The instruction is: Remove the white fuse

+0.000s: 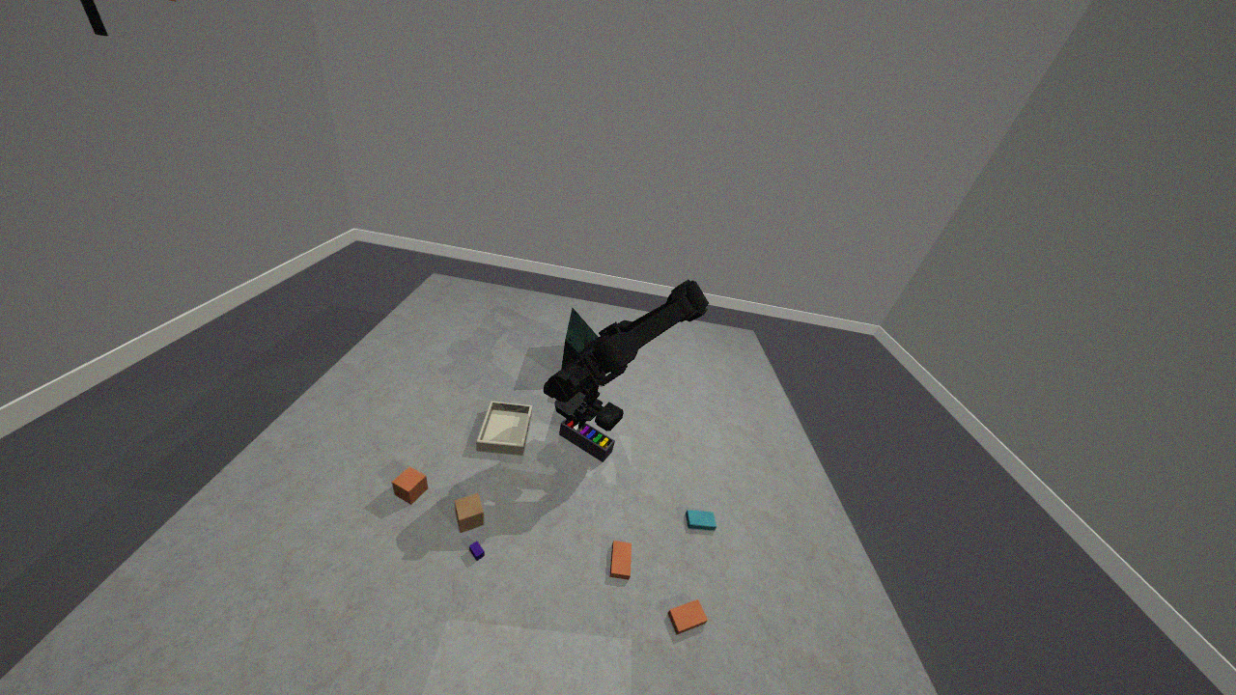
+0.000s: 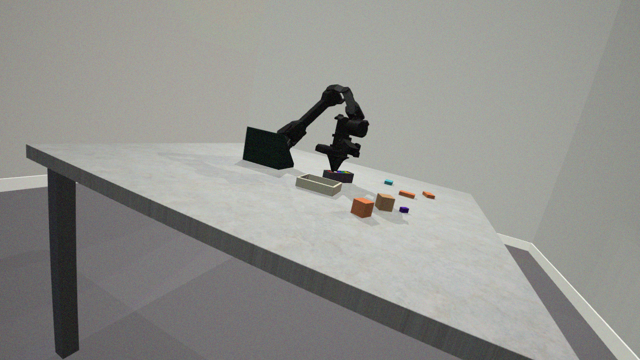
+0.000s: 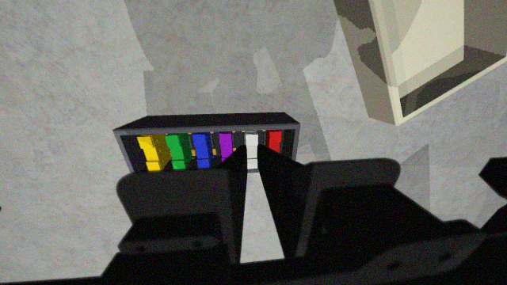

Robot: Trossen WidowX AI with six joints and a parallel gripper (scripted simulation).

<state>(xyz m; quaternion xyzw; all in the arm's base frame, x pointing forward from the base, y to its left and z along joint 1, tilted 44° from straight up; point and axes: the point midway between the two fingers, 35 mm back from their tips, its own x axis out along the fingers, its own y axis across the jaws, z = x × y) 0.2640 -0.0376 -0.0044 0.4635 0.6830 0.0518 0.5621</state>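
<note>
Now: gripper tip 1 cm past the red fuse, 2 cm to the left of it and 1 cm above it. Also, from my gripper tip: white fuse (1 cm below); then purple fuse (1 cm ahead, 2 cm to the left, 1 cm below); then cream tray (17 cm to the right, 3 cm below).
</note>
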